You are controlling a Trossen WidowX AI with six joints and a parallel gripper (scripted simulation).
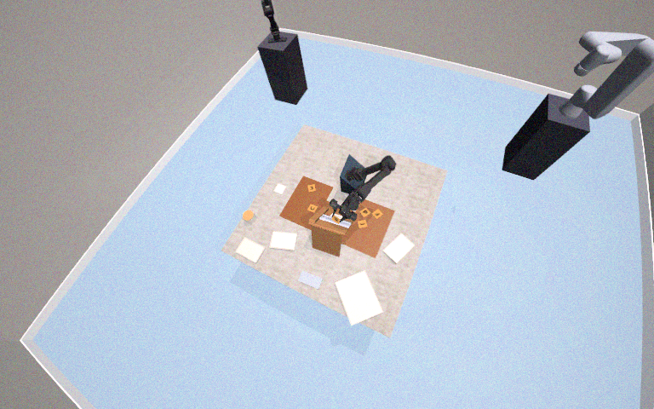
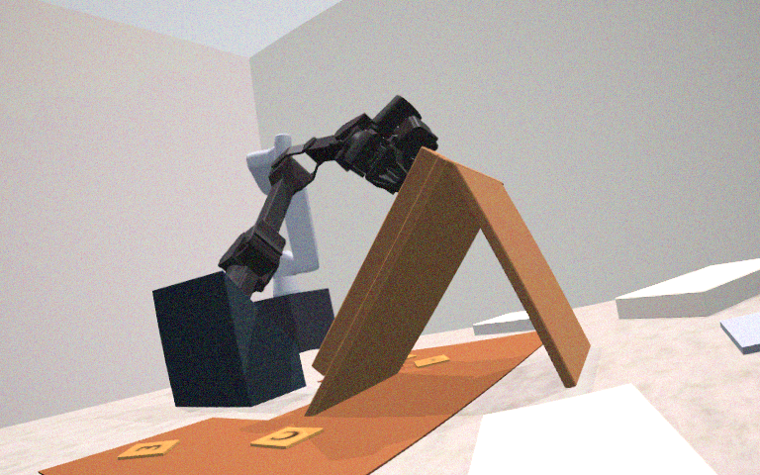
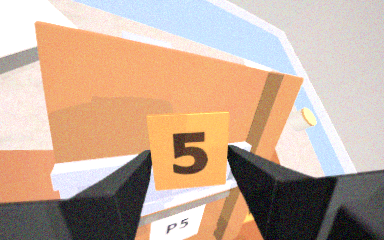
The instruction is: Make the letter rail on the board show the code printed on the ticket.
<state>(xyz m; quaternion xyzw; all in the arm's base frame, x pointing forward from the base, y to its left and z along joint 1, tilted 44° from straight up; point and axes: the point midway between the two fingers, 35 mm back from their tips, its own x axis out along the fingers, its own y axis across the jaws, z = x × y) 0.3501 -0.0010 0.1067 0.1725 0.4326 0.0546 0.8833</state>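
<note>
My gripper tip is now 7 cm past the white ticket, 4 cm to the left of it and 14 cm above it. From my gripper tip the other things lie so: j tile: 12 cm behind, 14 cm to the left, 24 cm below; orange tile marked 5: right at my gripper tip; brown mat: 16 cm behind, 7 cm to the right, 24 cm below.
</note>
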